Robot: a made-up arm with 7 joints.
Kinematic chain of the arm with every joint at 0, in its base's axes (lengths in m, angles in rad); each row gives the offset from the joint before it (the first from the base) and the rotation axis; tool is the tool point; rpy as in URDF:
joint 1: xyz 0 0 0.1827 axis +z
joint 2: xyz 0 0 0 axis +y
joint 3: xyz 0 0 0.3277 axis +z
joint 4: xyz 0.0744 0 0 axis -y
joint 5: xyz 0.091 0 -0.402 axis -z
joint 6: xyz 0 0 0 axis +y
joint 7: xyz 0.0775 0 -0.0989 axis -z
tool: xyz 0 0 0 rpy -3.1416 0 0
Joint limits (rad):
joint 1: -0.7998..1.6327
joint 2: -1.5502..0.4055
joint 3: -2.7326..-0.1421
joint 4: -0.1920..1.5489
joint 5: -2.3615..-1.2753
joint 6: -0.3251..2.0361
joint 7: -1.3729..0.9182
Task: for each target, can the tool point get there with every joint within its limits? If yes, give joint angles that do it. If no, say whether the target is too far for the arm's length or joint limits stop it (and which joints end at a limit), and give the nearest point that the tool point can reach.
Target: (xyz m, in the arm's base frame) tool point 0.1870 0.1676 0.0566
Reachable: yes | joints 1.2435 -0.1548 -0.8831 0.1467 -1.8092 0.0152 -0.6553
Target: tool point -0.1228 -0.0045 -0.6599
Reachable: no: joint limits stop it (at a limit: joint 2, joint 3) | nearest point -0.2307 -0.0085 -0.3571 | short by 0.321 m
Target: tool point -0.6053 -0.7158 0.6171
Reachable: no: too far | nearest point -0.4354 -0.5149 0.4952 | short by 0.290 m
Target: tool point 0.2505 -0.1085 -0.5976
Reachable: no: joint limits stop it (at a limit: joint 1, joint 2, joint 3) | nearest point 0.2170 -0.1737 -0.3636 | short by 0.245 m
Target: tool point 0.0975 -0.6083 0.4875
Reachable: yes | joints -0.1160 0.1998 -1.4799 1.4056 -1.5798 0.2622 -0.1331
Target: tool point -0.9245 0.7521 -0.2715
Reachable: no: too far | nearest point -0.5875 0.3682 -0.0757 | short by 0.547 m
